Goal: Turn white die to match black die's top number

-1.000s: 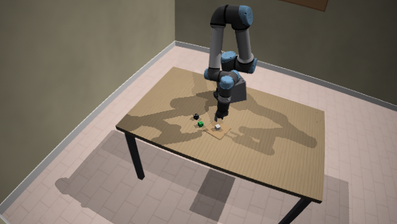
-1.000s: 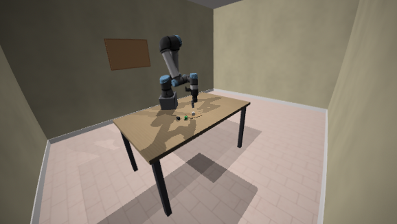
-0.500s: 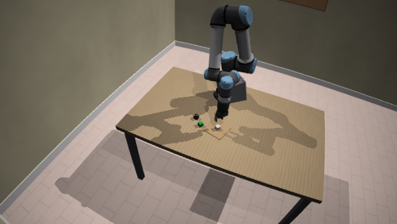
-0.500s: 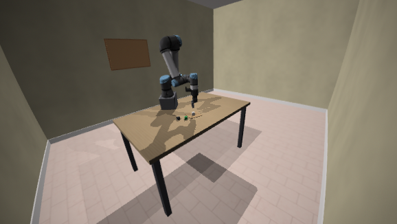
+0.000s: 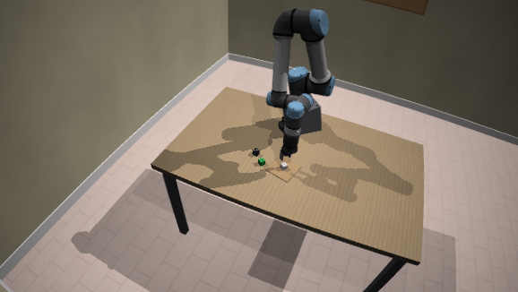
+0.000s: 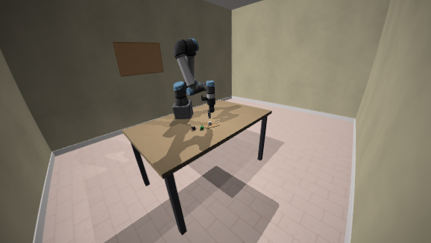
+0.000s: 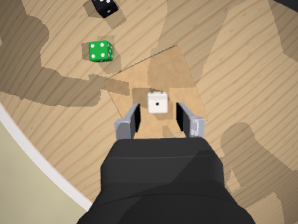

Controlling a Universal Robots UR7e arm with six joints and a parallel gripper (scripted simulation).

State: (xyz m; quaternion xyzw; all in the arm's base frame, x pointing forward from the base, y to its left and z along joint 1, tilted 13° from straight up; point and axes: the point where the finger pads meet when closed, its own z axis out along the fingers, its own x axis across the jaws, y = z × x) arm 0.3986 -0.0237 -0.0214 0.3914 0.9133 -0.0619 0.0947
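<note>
Right now my hand is 8 cm above the white die. Round my hand: tan mat (10 cm below); then green die (12 cm to the right, 8 cm below); then black die (17 cm to the right, 8 cm below, 7 cm behind).
</note>
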